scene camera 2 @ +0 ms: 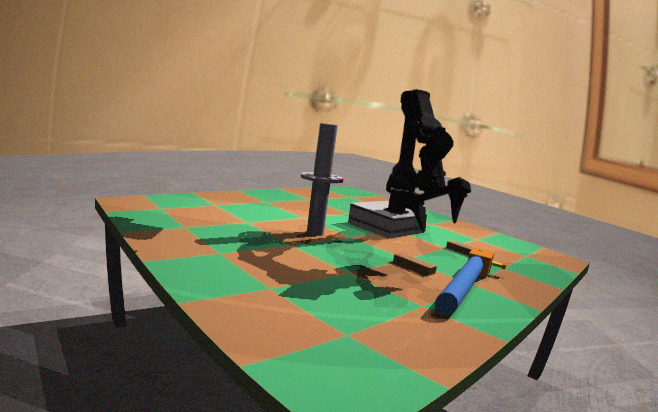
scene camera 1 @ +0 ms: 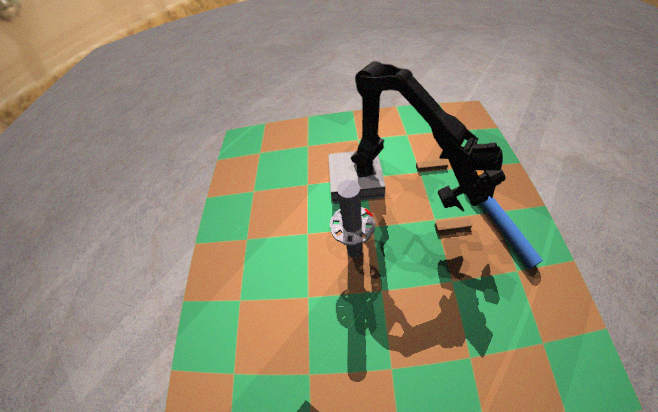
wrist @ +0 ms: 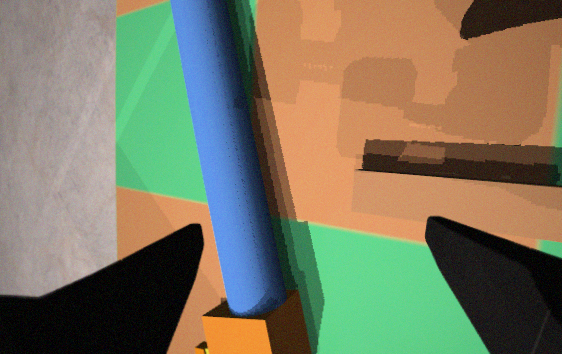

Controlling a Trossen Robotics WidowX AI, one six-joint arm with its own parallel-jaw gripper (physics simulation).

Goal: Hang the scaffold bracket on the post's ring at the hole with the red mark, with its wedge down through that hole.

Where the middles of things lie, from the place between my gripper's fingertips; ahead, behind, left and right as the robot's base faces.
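Taking the scaffold bracket (scene camera 2: 479,263) as my reference, I find my hand 9 cm above it, 2 cm short of it and 11 cm to the right of it. There is a dark post (scene camera 2: 327,132) as well, and that one stands 4 cm above my hand, 38 cm to the right of it and 2 cm behind it.
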